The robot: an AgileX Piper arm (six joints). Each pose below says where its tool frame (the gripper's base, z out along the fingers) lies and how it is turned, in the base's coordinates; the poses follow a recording.
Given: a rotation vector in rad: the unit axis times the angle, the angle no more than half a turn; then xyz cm.
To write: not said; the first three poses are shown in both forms.
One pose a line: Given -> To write
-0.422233, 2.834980, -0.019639, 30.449, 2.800, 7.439 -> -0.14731, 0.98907, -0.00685, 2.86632, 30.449, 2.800, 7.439
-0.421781, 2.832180, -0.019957, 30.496, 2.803, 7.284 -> -0.14730, 0.98907, -0.00697, 2.86348, 30.496, 2.803, 7.284
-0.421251, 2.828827, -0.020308, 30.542, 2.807, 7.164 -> -0.14729, 0.98907, -0.00710, 2.86009, 30.542, 2.807, 7.164
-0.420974, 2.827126, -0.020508, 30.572, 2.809, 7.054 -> -0.14728, 0.98907, -0.00717, 2.85837, 30.572, 2.809, 7.054
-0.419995, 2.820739, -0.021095, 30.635, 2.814, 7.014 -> -0.14727, 0.98907, -0.00740, 2.85191, 30.635, 2.814, 7.014
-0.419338, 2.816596, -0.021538, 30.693, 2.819, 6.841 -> -0.14725, 0.98907, -0.00756, 2.84772, 30.693, 2.819, 6.841
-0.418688, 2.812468, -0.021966, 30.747, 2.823, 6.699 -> -0.14724, 0.98907, -0.00772, 2.84355, 30.747, 2.823, 6.699
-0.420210, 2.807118, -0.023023, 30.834, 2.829, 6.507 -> -0.14804, 0.98895, -0.00811, 2.83849, 30.834, 2.829, 6.507
